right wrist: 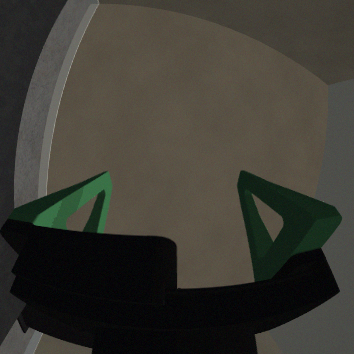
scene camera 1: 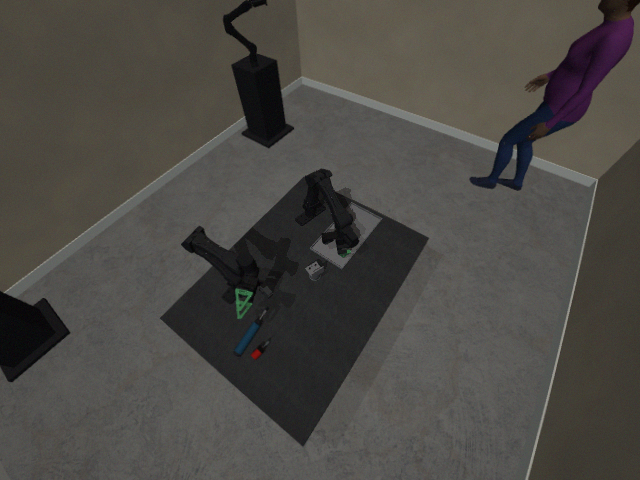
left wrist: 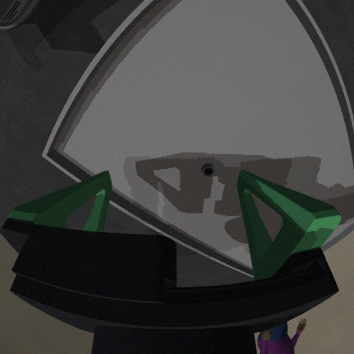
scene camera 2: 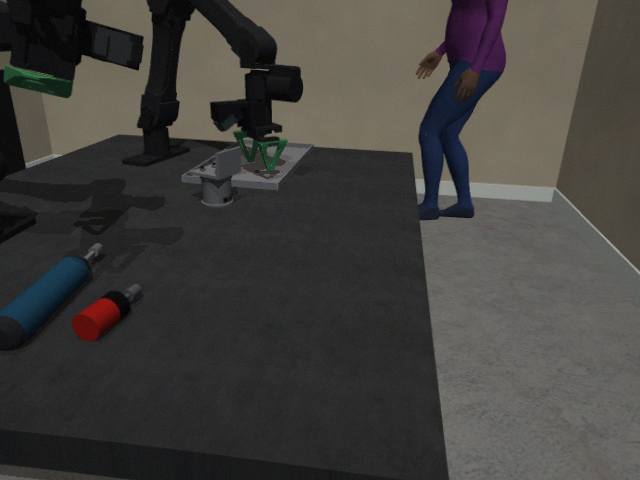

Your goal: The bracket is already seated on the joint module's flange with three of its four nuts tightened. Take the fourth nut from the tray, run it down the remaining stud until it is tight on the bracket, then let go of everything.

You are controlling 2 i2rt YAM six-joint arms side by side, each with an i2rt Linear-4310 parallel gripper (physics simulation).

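Frame: origin at the left arm's base, x ahead, y left, z up, level; centimetres.
Where they show: left gripper, fingertip midpoint: [scene camera 1: 341,249] [left wrist: 173,177] [scene camera 2: 260,166]; right gripper, fingertip midpoint: [right wrist: 174,177] [scene camera 1: 239,314] [scene camera 2: 35,28]; left arm's base, origin of the base link: [scene camera 1: 310,214] [scene camera 2: 158,157].
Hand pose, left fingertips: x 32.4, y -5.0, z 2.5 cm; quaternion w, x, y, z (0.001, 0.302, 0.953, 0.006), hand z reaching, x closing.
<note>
Things, the pixels of their top centre, and the offset from my left fingertips. Level surfaces: height alone.
- fourth nut, middle of its top: [left wrist: 208,171] dx -1.9, dy +2.1, dz -1.6 cm
- white tray, middle of its top: [left wrist: 283,210] [scene camera 2: 256,157] [scene camera 1: 347,232] dx -6.5, dy +10.7, dz -0.9 cm
- blue-handled driver, middle of its top: [scene camera 2: 55,270] [scene camera 1: 250,330] dx +3.7, dy -62.9, dz +1.6 cm
- shorter red-handled driver, middle of its top: [scene camera 2: 111,294] [scene camera 1: 260,348] dx +13.0, dy -64.2, dz +0.9 cm
- dark table, its level: dz -2.5 cm
The fourth nut [left wrist: 208,170], small and dark, lies on the floor of the white tray [scene camera 1: 369,217] [scene camera 2: 255,184] [left wrist: 175,75]. My left gripper [scene camera 1: 345,253] [scene camera 2: 260,164] [left wrist: 173,177] is open and empty above the tray; in the left wrist view the nut shows between its fingertips, nearer the right-hand one. The grey bracket [scene camera 1: 313,268] [scene camera 2: 229,163] sits on the joint module [scene camera 1: 314,277] [scene camera 2: 216,192], beside the tray's near corner. Small dark fasteners show on it; which stud is bare cannot be told. My right gripper [scene camera 1: 242,303] [right wrist: 174,177] is open and empty, away from the module.
A blue-handled driver [scene camera 1: 247,338] [scene camera 2: 46,299] and a shorter red-handled driver [scene camera 1: 256,353] [scene camera 2: 98,317] lie on the dark table [scene camera 1: 330,351] [scene camera 2: 289,335]. A person in purple [scene camera 1: 589,77] [scene camera 2: 478,31] stands beyond the table. A black pedestal [scene camera 1: 260,98] carries another arm.
</note>
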